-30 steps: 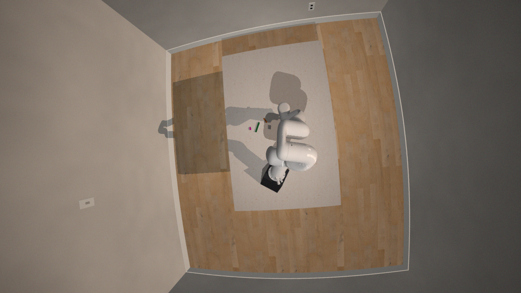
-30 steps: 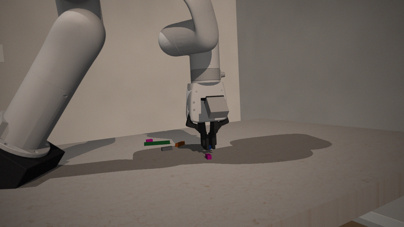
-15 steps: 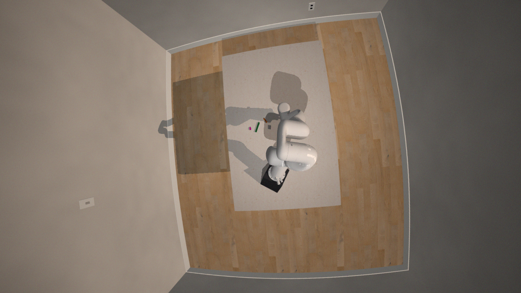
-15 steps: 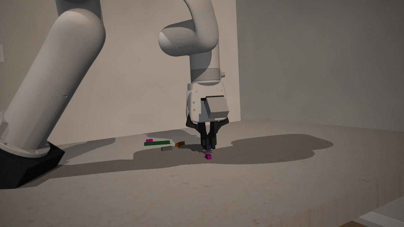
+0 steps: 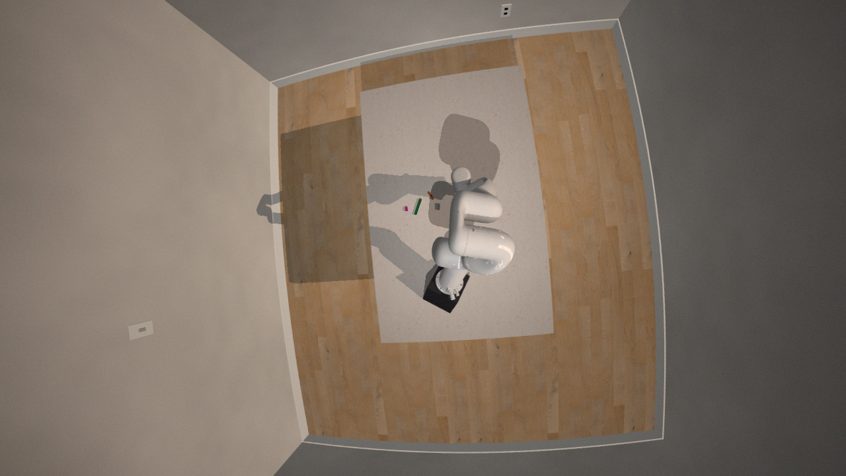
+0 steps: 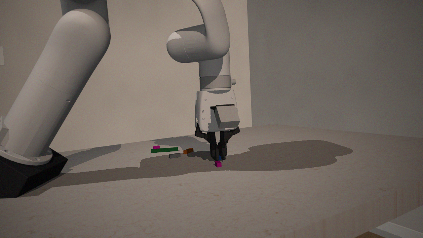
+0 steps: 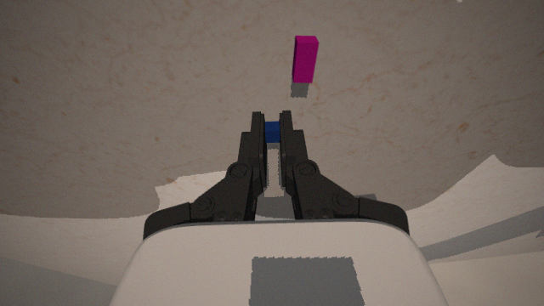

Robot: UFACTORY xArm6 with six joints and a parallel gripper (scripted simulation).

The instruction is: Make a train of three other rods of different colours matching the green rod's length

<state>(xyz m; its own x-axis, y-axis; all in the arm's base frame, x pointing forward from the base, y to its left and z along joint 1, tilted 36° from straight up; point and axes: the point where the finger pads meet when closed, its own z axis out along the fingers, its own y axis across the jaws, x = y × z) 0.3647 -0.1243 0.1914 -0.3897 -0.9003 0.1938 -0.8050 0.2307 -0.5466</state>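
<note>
My gripper is now 2 cm above the blue rod. From my hand the other things lie so: green rod: 23 cm to the left, 2 cm below; then grey rod: 3 cm behind, 13 cm to the left, 2 cm below; then orange rod: 3 cm ahead, 15 cm to the left, 2 cm below.
</note>
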